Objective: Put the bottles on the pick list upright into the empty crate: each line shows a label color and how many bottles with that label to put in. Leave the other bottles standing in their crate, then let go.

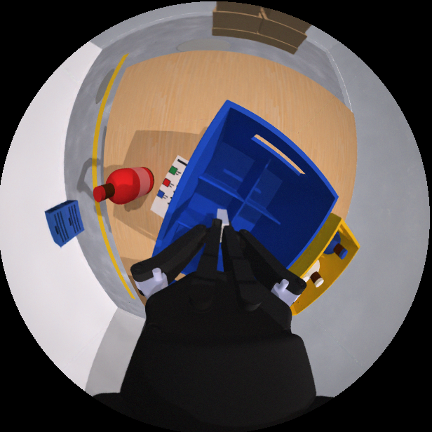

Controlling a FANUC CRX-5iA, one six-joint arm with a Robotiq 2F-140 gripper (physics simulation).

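My gripper (220, 216) is shut with nothing between its fingers, over the blue crate (276, 129). The crate has inner dividers, and the compartments that show hold no bottle; the gripper hides its near part. The pick list (166, 187), a white card with green, red and blue squares, lies left of the crate and is partly covered by it; its counts are too small to read surely. A yellow crate (352, 245) at the right holds a bottle with a blue cap (341, 250) and a bottle with a white cap (317, 279). Their labels are hidden.
A large red bottle (122, 186) with a pink label stands on the wooden table (210, 80), left of the pick list. A blue box-like sign (64, 223) is at the far left, past a yellow floor line (95, 145). Brown boxes (260, 22) are at the top.
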